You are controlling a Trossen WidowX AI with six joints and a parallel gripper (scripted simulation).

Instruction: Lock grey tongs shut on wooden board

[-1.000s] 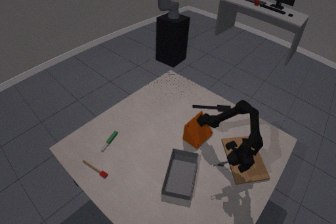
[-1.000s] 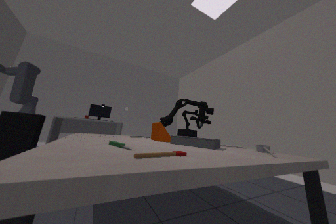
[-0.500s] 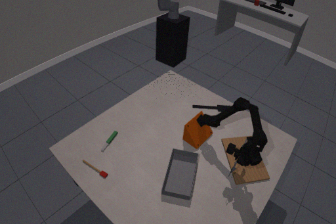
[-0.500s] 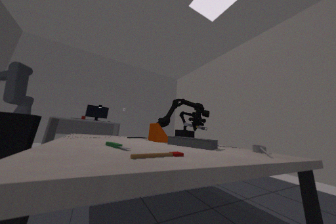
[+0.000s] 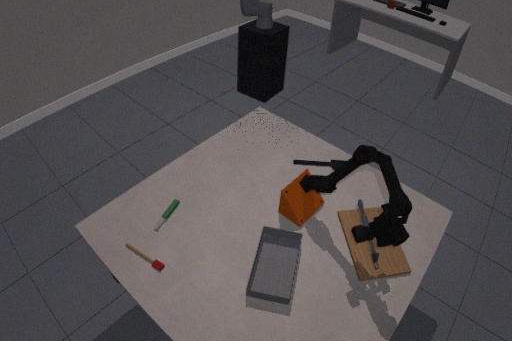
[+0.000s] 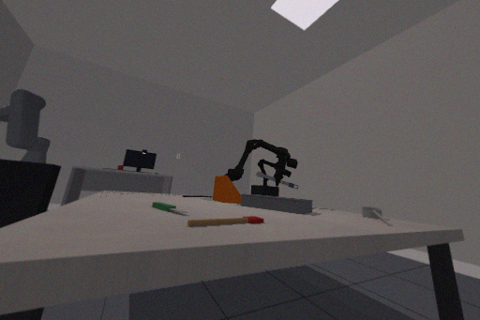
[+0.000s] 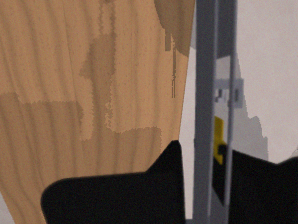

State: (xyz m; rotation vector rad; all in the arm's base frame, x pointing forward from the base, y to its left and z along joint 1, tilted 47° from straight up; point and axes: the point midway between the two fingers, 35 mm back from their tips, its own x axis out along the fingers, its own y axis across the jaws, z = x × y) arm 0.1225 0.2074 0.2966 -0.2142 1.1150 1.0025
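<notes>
Right now the yellow lock piece is 3 cm above my gripper tip, 2 cm to the left of it and 2 cm ahead of it. Also, from my gripper tip: black spatula: 42 cm behind, 37 cm to the right, 11 cm below; then wooden board: 11 cm below, 10 cm behind, 3 cm to the left; then grey roasting tin: 25 cm to the right, 25 cm ahead, 9 cm below.
</notes>
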